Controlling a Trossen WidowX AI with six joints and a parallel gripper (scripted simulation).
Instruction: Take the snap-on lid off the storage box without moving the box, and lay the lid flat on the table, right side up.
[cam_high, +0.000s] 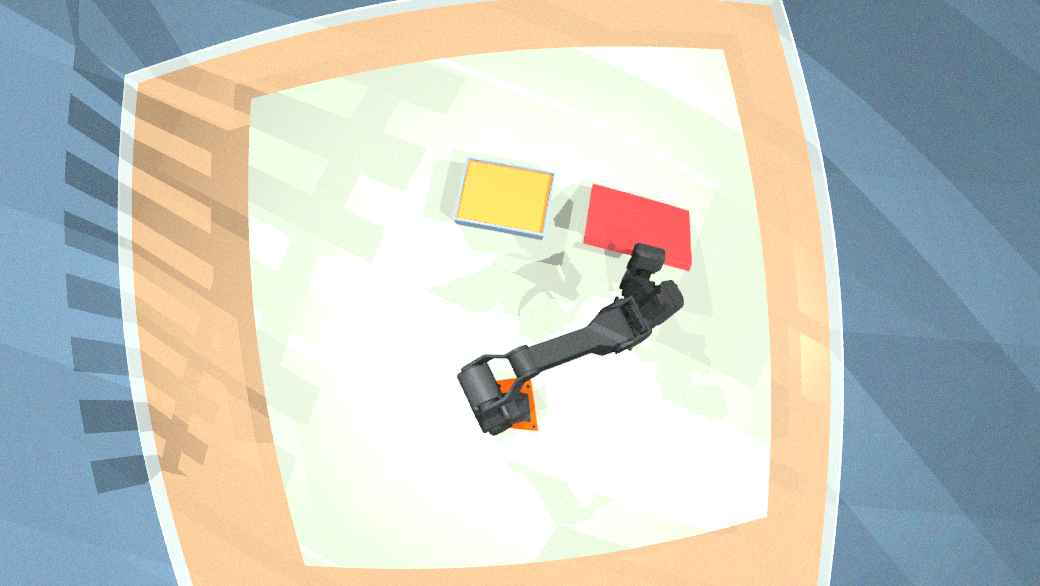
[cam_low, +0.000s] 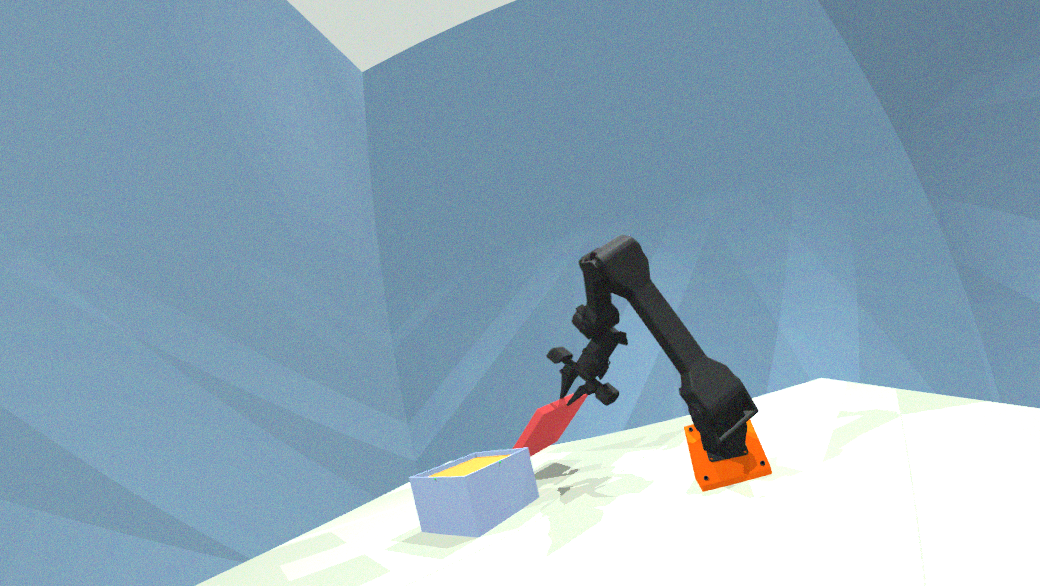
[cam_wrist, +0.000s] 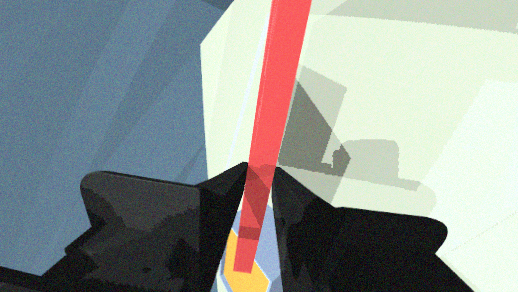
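Now: gripper tip 6 cm short of the red lid, 5 cm above it and 3 cm to the left of it. Also, from my gripper tip: storage box: 26 cm to the left, 15 cm ahead, 11 cm below.
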